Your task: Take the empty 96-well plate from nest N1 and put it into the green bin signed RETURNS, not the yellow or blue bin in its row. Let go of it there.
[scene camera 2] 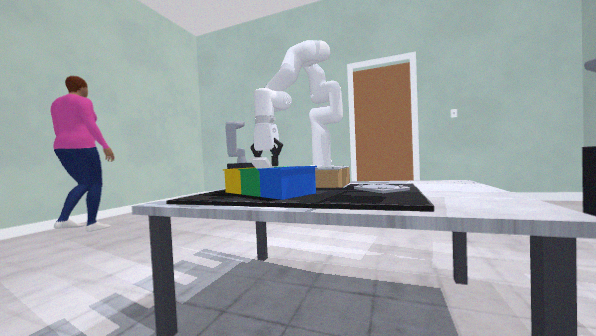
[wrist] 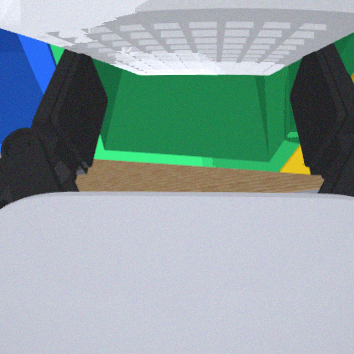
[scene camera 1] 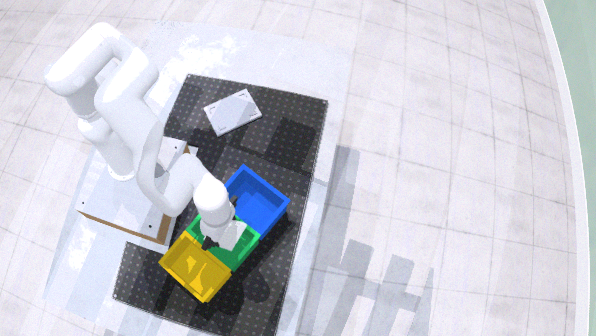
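Seen in the pictures: gripper, fingertip midpoint: (scene camera 2: 266, 166) (wrist: 195, 67) (scene camera 1: 222, 230); arm's base, origin of the base link: (scene camera 2: 321, 167) (scene camera 1: 125, 163).
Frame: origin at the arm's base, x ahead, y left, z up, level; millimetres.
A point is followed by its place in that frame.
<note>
My gripper (scene camera 1: 221, 222) {x 386, y -74, z 23 mm} (scene camera 2: 265, 159) {x 386, y -74, z 23 mm} (wrist: 195, 67) {x 386, y -74, z 23 mm} points down over the green bin, shut on the white 96-well plate (scene camera 1: 234, 236) {x 428, y -83, z 58 mm} (scene camera 2: 261, 162) {x 430, y -67, z 39 mm} (wrist: 200, 32) {x 412, y -80, z 41 mm}. The black fingers stand wide, at either side of the plate, which looks tilted. The plate is above the green bin (scene camera 1: 247, 254) {x 465, y -98, z -53 mm} (scene camera 2: 251, 182) {x 468, y -88, z -33 mm} (wrist: 150, 155) {x 321, y -32, z 18 mm}, near rim height in the second scene view; its exact height is unclear. The green bin stands between the yellow bin (scene camera 1: 182, 281) {x 333, y -256, z 18 mm} (scene camera 2: 232, 181) {x 424, y -221, z -33 mm} (wrist: 300, 162) {x 295, y -127, z 18 mm} and the blue bin (scene camera 1: 267, 189) {x 456, y 90, z 2 mm} (scene camera 2: 287, 182) {x 497, y 83, z -30 mm} (wrist: 15, 90) {x 357, y 67, z -30 mm}. The RETURNS sign cannot be read.
A white nest (scene camera 1: 232, 112) {x 242, y 322, z -70 mm} (scene camera 2: 382, 188) {x 318, y 347, z -67 mm} lies on the black perforated mat (scene camera 1: 310, 112) {x 481, y 423, z -82 mm} (scene camera 2: 350, 203) {x 529, y 296, z -83 mm}, with no plate seen on it. The arm's base stands on a wood-sided block (scene camera 1: 120, 228) {x 61, y -191, z -51 mm} (scene camera 2: 331, 178) {x 172, y 113, z -44 mm} beside the bins. A person (scene camera 2: 75, 122) stands beyond the table.
</note>
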